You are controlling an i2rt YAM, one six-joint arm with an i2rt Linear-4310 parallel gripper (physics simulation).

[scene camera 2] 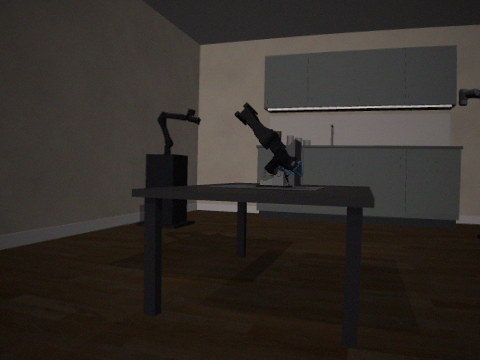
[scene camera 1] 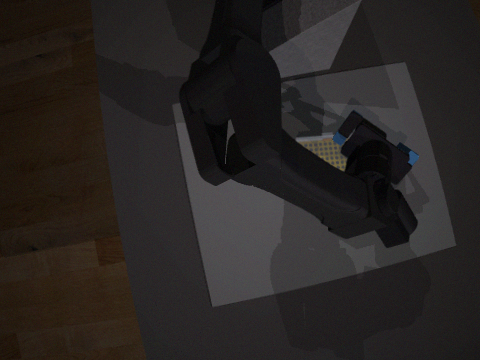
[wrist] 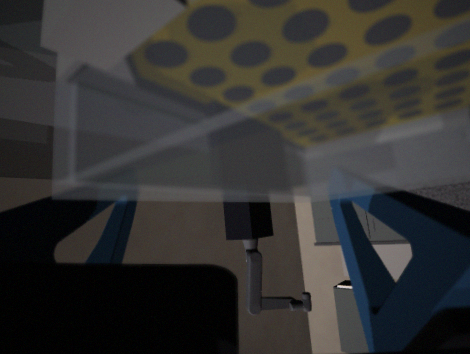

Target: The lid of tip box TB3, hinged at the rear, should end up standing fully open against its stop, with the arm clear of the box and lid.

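Places are measured from the arm's base along level axes (x ahead, y left, z up), in centimetres.
Where they show: gripper, fingertip midpoint: (scene camera 2: 296,175) (scene camera 1: 377,130).
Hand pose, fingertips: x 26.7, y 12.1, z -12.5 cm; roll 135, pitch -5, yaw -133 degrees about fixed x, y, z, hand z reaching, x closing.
Observation:
Each offset is from my fingertips to the top centre of the thing. "spot": to the spot under its first point. Level surfaces: height alone.
Tip box TB3 @[dz +1.7, dx +3.8, dy -10.3 cm] (scene camera 1: 324,151) (wrist: 276,38) has a yellow rack full of round holes. It stands on the grey mat @[dz -6.1 cm] (scene camera 1: 238,250), partly under my arm. Its clear lid @[spot: dz +1.6, dx +8.3, dy -6.8 cm] (wrist: 163,168) is raised. In the wrist view the lid lies as a pale sheet across the frame, close in front of the fingers. In scene camera 2 a pale upright panel (scene camera 2: 298,150) next to the gripper looks like the lid. My gripper (scene camera 1: 376,147) (scene camera 2: 293,171) (wrist: 233,178) has blue fingers, is wide open and holds nothing. It sits right at the box, with the fingers to either side of the lid's edge.
The mat lies on a dark table (scene camera 2: 253,196). A second black arm stands on a black pedestal (scene camera 2: 167,171) off the table; it also shows in the wrist view (wrist: 255,281). A kitchen counter and wall cabinets stand behind.

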